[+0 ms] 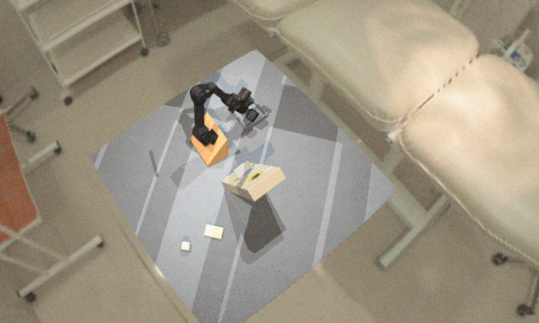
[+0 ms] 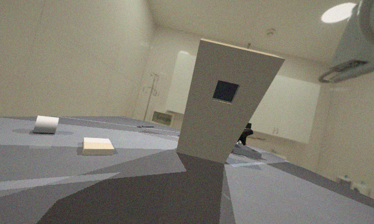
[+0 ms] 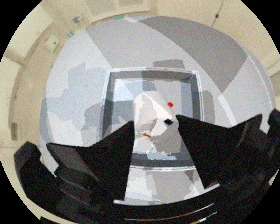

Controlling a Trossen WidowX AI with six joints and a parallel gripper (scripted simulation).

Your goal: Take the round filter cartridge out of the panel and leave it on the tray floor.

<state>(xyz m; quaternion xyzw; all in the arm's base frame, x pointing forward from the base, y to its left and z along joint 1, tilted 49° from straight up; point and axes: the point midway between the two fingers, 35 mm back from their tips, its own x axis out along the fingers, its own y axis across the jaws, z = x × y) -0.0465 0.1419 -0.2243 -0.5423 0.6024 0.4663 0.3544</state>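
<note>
Right now my gripper tip is right at the round filter cartridge. From my gripper tip the other things lie so: service panel (370 mm ahead, 290 mm to the right, 120 mm above); then square tray (10 mm to the left, 40 mm below); then flat block (430 mm ahead, 580 mm to the right, 40 mm below).
</note>
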